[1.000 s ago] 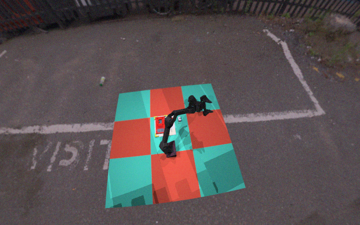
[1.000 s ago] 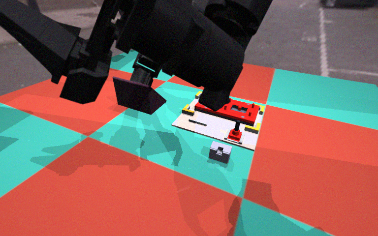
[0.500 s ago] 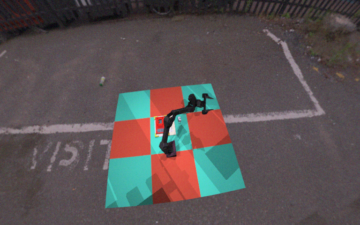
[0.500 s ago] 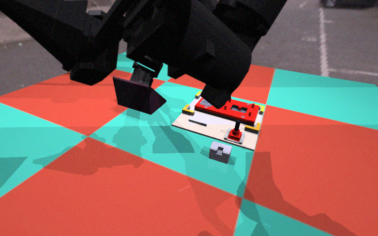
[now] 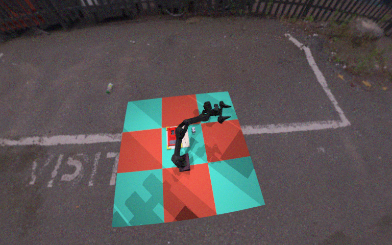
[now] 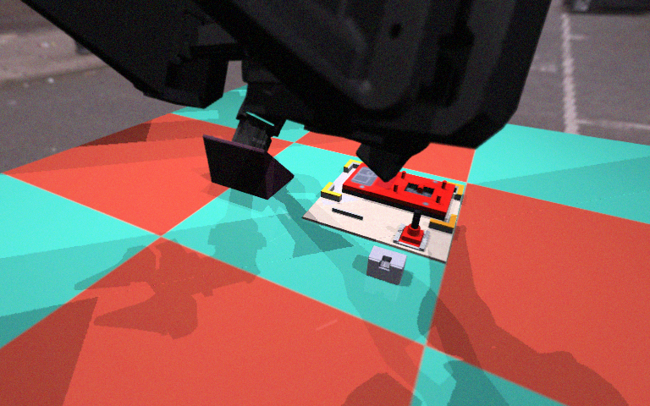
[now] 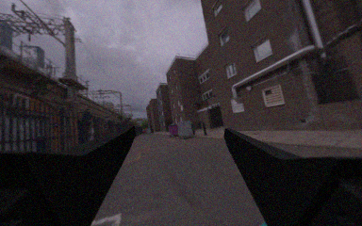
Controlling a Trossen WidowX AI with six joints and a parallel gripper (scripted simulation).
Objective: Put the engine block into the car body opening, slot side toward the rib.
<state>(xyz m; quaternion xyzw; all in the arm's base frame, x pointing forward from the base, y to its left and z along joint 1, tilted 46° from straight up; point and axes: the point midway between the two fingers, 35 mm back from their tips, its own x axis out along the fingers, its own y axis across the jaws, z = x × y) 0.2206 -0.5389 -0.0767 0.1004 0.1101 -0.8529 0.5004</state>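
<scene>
My gripper tip is 80 mm short of the grey engine block, 290 mm to the right of it and 360 mm above it.
</scene>
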